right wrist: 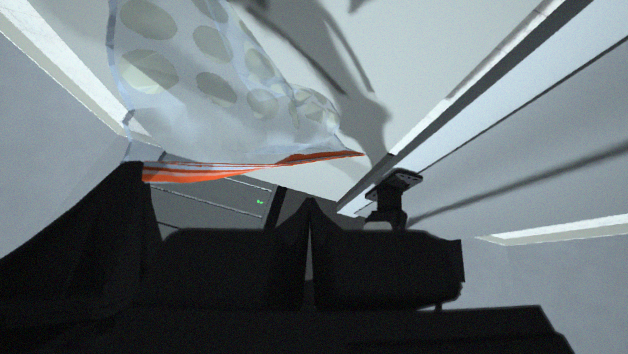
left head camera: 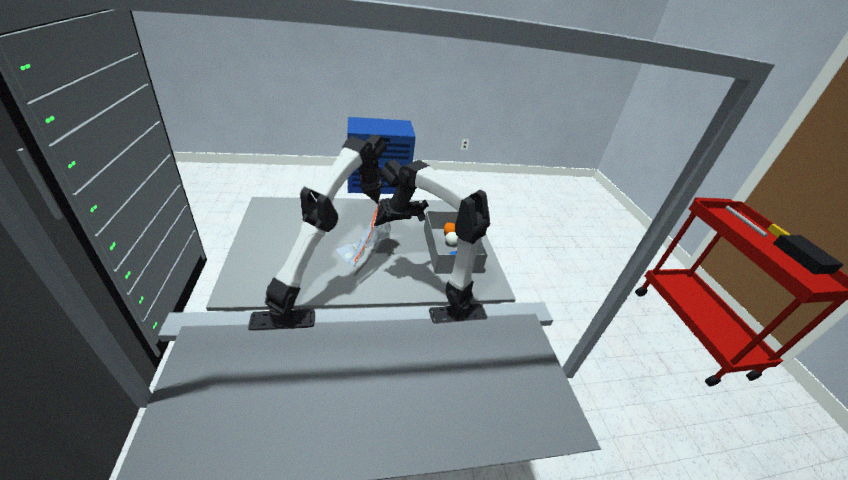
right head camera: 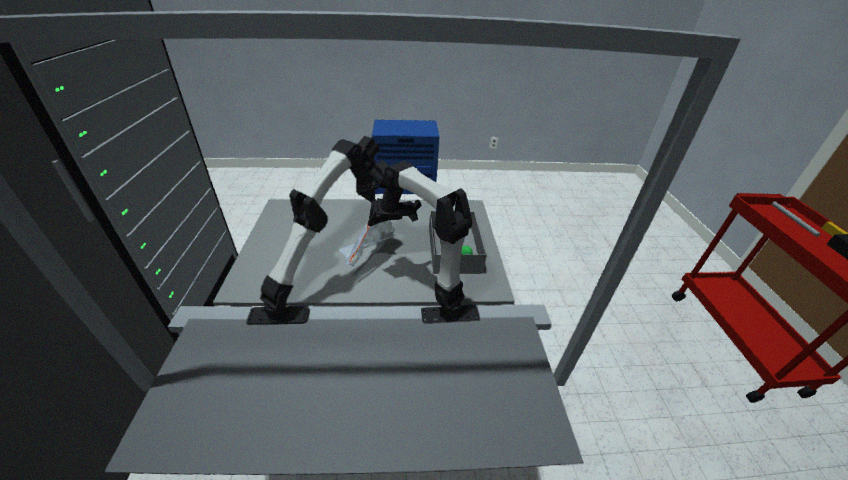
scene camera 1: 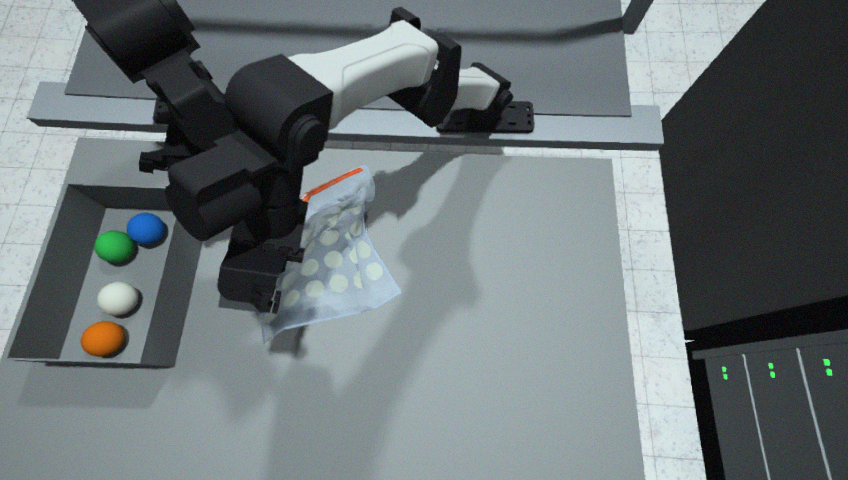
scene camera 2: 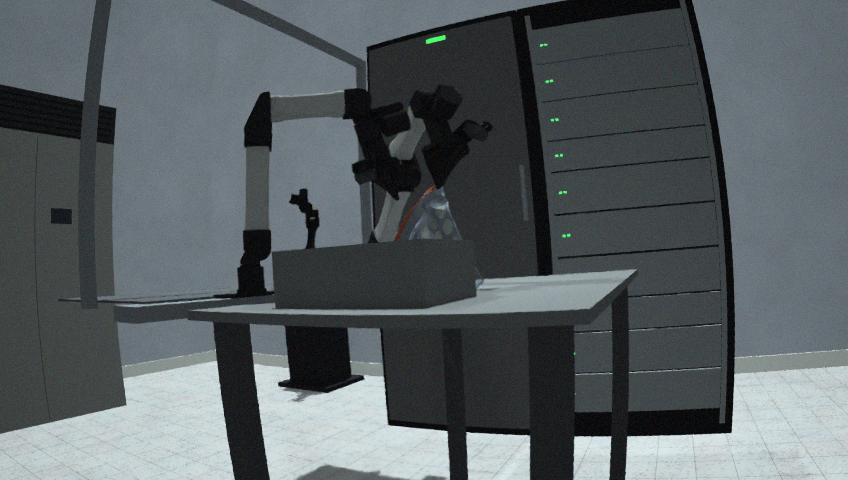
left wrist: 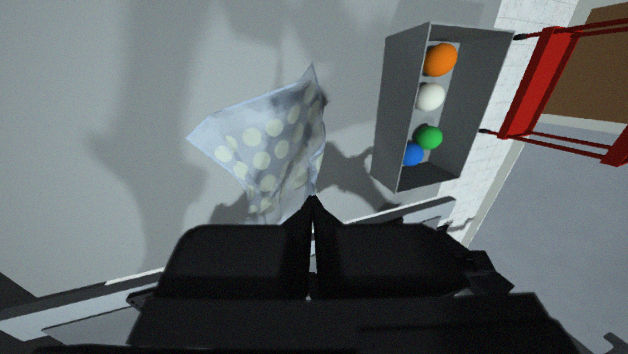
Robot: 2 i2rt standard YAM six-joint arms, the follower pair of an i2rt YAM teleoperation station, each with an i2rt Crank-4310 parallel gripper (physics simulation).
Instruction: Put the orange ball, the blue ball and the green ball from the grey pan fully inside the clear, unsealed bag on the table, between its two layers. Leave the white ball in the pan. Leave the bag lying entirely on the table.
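The clear bag [left head camera: 364, 245] [scene camera 1: 333, 259] [scene camera 2: 438, 224] [left wrist: 261, 160] [right wrist: 200, 125], with pale dots and an orange-edged mouth, hangs tilted, mouth end raised, lower end at the table. My left gripper [left wrist: 312, 198] [scene camera 2: 439, 186] is shut on a mouth corner. My right gripper [right wrist: 310, 200] [scene camera 2: 396, 196] is shut, with no ball, beside and below the orange edge; its tips look apart from the bag. The orange ball [scene camera 1: 102, 339] [left wrist: 440, 59], white ball [scene camera 1: 117, 298] [left wrist: 430, 97], green ball [scene camera 1: 115, 246] [left wrist: 429, 137] and blue ball [scene camera 1: 146, 228] [left wrist: 413, 154] lie in the grey pan [scene camera 1: 183, 285] [scene camera 2: 357, 276].
The pan stands left of the bag on the grey table [scene camera 1: 505, 356] in scene camera 1. Both forearms cross close together above the table between bag and pan. A red cart [left head camera: 690, 321], a blue cabinet [left head camera: 380, 126] and a dark rack [scene camera 2: 452, 118] stand off the table.
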